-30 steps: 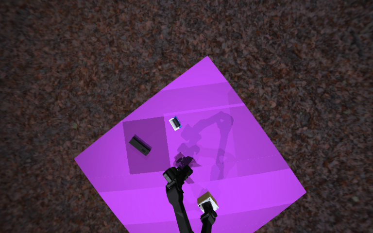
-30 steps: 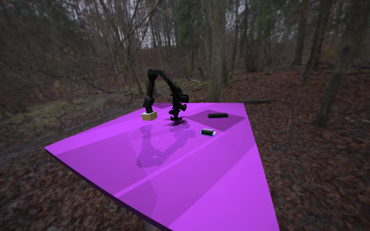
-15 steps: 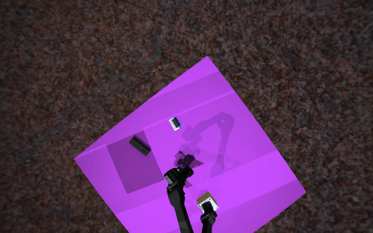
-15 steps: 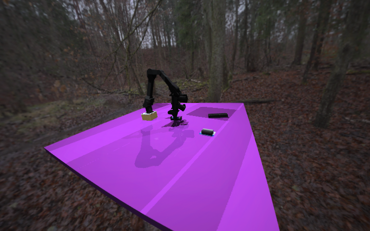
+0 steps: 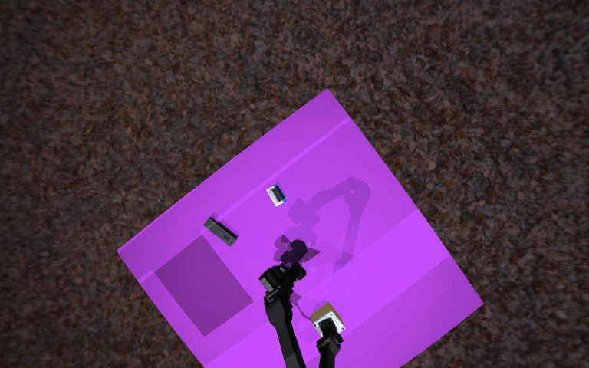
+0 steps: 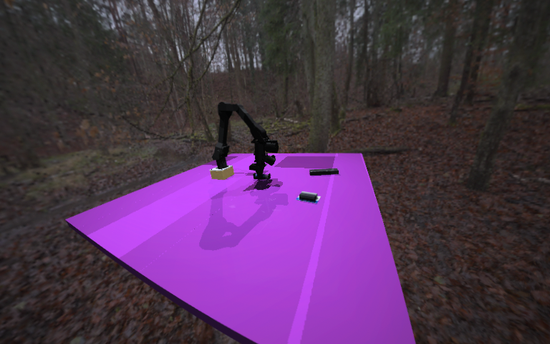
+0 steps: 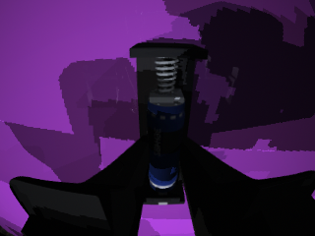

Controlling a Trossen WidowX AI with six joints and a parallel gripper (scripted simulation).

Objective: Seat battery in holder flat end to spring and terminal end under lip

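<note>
The battery lies 10 mm above my gripper tip. Also, from my gripper tip: black remote 310 mm ahead, 200 mm to the left, 10 mm above.
</note>
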